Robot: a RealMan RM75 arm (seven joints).
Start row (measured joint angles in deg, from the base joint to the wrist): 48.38, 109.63, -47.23, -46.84, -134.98, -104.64, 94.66
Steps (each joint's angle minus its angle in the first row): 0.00, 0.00, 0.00, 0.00, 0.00, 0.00, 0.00; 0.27, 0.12, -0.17, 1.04, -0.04, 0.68, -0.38; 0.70, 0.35, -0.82, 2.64, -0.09, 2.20, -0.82; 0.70, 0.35, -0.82, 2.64, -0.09, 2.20, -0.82; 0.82, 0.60, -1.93, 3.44, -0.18, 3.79, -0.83; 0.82, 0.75, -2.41, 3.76, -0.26, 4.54, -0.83; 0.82, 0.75, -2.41, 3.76, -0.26, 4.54, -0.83; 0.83, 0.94, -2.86, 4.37, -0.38, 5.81, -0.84; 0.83, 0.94, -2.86, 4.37, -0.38, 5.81, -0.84; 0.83, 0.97, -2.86, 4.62, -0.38, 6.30, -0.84; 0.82, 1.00, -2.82, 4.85, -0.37, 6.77, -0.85; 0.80, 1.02, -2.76, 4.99, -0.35, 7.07, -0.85; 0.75, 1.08, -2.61, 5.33, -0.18, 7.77, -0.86; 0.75, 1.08, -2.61, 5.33, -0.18, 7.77, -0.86; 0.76, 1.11, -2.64, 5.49, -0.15, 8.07, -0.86; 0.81, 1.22, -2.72, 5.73, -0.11, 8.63, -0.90
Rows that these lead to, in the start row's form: 48.38, 109.63, -47.23, -46.84, -134.98, -104.64, 94.66; 48.65, 109.75, -47.40, -45.80, -135.02, -103.96, 94.28; 49.08, 109.98, -48.05, -44.20, -135.07, -102.44, 93.84; 49.08, 109.98, -48.05, -44.20, -135.07, -102.44, 93.84; 49.20, 110.23, -49.16, -43.40, -135.16, -100.85, 93.83; 49.20, 110.38, -49.64, -43.08, -135.24, -100.10, 93.83; 49.20, 110.38, -49.64, -43.08, -135.24, -100.10, 93.83; 49.21, 110.57, -50.09, -42.47, -135.36, -98.83, 93.82; 49.21, 110.57, -50.09, -42.47, -135.36, -98.83, 93.82; 49.21, 110.60, -50.09, -42.22, -135.36, -98.34, 93.82; 49.20, 110.63, -50.05, -41.99, -135.35, -97.87, 93.81; 49.18, 110.65, -49.99, -41.85, -135.33, -97.57, 93.81; 49.13, 110.71, -49.84, -41.51, -135.16, -96.87, 93.80; 49.13, 110.71, -49.84, -41.51, -135.16, -96.87, 93.80; 49.14, 110.74, -49.87, -41.35, -135.13, -96.57, 93.80; 49.19, 110.85, -49.95, -41.11, -135.09, -96.01, 93.76
